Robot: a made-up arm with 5 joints.
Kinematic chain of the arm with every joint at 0, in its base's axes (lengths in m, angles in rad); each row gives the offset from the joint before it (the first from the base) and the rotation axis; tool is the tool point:
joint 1: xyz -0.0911 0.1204 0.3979 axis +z
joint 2: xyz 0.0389 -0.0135 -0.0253 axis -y
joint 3: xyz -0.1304 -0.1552 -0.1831 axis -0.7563 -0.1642 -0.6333
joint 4: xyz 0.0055 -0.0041 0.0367 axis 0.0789 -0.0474 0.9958
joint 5: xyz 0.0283 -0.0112 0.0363 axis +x
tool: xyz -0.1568 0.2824 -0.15
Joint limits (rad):
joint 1: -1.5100..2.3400
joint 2: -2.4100..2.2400
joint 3: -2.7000..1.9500
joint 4: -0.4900..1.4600
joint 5: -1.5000..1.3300
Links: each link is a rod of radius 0.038 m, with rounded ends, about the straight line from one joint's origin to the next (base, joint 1, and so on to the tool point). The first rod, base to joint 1, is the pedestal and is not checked.
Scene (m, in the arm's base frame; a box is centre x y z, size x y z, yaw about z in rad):
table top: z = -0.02
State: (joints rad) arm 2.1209 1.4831 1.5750 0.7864 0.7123
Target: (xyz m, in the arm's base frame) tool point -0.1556 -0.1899 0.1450
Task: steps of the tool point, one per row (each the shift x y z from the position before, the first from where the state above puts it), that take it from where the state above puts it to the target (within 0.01 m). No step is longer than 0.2 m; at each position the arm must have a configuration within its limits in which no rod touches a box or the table.
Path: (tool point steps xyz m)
1: 0.0287 -0.1421 -0.0798
2: 0.0529 -0.1513 -0.0115
3: 0.0762 -0.0904 -0.0326
4: 0.0574 -0.1111 0.0240
5: 0.0325 -0.1061 0.0754

